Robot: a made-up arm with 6 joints.
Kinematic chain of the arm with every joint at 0, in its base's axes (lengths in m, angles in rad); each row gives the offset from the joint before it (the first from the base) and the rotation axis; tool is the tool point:
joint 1: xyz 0 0 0.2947 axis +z
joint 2: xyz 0 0 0 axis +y
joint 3: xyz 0 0 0.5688 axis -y
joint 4: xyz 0 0 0 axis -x
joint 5: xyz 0.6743 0 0 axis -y
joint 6: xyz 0 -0.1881 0 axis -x
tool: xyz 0 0 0
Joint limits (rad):
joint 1: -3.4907..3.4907
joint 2: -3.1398..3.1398
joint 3: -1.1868..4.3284
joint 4: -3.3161..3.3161
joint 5: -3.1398..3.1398
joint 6: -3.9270..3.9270
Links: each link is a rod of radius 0.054 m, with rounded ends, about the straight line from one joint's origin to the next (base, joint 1, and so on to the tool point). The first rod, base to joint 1, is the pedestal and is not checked.
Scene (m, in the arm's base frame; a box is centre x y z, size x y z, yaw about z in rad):
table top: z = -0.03
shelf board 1: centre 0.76 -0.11 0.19 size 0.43 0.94 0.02 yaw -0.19
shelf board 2: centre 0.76 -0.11 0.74 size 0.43 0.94 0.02 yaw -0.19
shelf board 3: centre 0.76 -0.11 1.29 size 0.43 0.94 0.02 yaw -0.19
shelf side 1: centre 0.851 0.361 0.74 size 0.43 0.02 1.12 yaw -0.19
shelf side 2: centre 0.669 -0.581 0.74 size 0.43 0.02 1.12 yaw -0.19
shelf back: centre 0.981 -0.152 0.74 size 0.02 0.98 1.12 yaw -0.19
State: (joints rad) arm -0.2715 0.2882 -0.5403 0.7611 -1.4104 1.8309
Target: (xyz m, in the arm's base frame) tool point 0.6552 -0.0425 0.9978
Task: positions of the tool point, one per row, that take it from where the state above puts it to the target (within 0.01 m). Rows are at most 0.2 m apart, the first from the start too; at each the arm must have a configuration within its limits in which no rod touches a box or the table.
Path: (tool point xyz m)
1: 0.5394 -0.3275 0.5314
2: 0.4181 -0.3194 0.5969
3: 0.2971 -0.3009 0.6272
4: 0.1860 -0.2756 0.6245
5: 0.0928 -0.2480 0.5937
6: 0.0233 -0.2232 0.5418
7: 0.1034 -0.2331 0.6836
8: 0.2160 -0.2299 0.8068
9: 0.3538 -0.2019 0.9038
10: 0.5050 -0.1409 0.9688
11: 0.6552 -0.0425 0.9978

